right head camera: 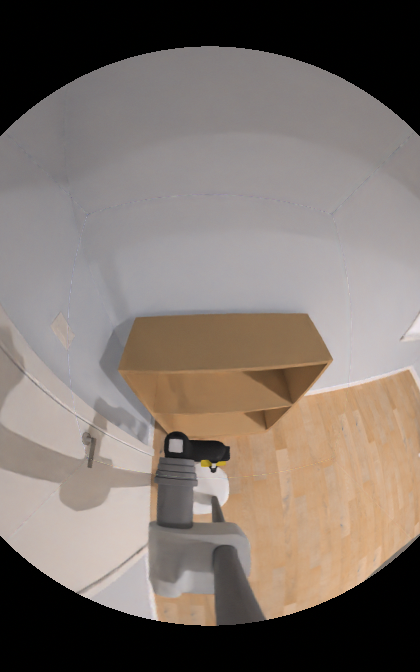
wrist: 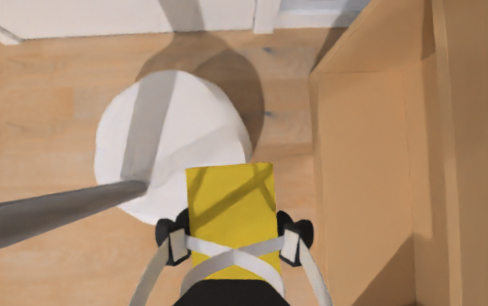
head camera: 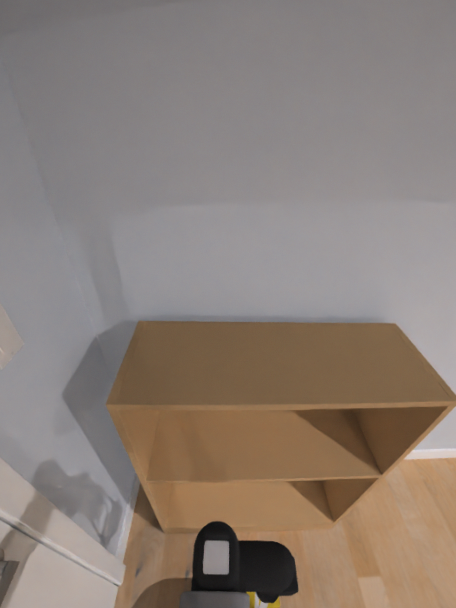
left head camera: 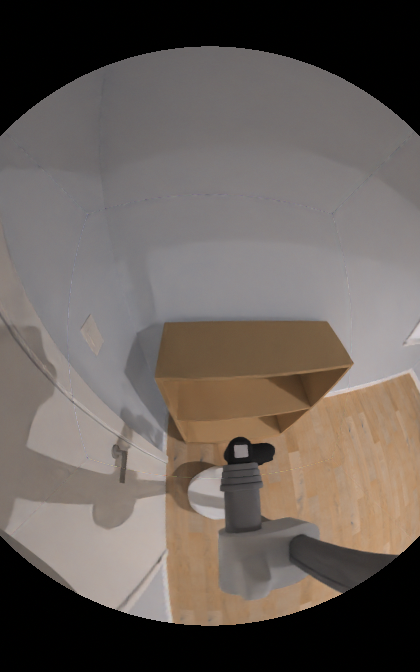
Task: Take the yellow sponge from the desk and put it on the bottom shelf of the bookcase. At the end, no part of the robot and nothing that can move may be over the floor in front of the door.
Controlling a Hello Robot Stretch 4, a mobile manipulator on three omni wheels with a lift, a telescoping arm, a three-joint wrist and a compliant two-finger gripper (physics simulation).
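Frame: origin at the robot's base, x down, y right, z back, level; centimetres.
Seen in the pictures: gripper, fingertip midpoint: (wrist: 235,227); robot's base, link origin: (wrist: 182,151) (left head camera: 216,491).
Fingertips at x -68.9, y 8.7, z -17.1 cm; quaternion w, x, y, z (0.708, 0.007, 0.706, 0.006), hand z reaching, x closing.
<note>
Offsets run from my fingertips to a thing's top centre. "spot": to the spot under its first point. Level surfaces: height alone.
My gripper (wrist: 235,227) is shut on the yellow sponge {dx -3.8, dy -0.2, dz +0.0 cm} (wrist: 231,200) (right head camera: 213,464) (head camera: 274,602), with one fingertip on each side of it. The sponge hangs above the floor and the edge of my round white base in the wrist view. The brown bookcase {spot: dx -34.3, dy +3.3, dz -36.0 cm} (head camera: 270,365) (left head camera: 255,350) (right head camera: 225,342) (wrist: 444,150) stands against the wall ahead, its open front facing me. Its bottom shelf {dx +61.7 cm} (head camera: 245,502) (wrist: 365,165) shows beyond the gripper in the head view and to the right of the sponge in the wrist view. The desk does not show.
The white door (left head camera: 55,445) (right head camera: 40,440) (head camera: 50,575) with its handle {spot: dx -21.5, dy -43.7, dz +5.2 cm} (left head camera: 123,465) (right head camera: 91,452) stands close on the left. My white base (wrist: 200,115) (left head camera: 205,492) is on the wooden floor {dx +71.7 cm} (left head camera: 340,475) near it. A wall runs behind the bookcase, and more floor lies to its right.
</note>
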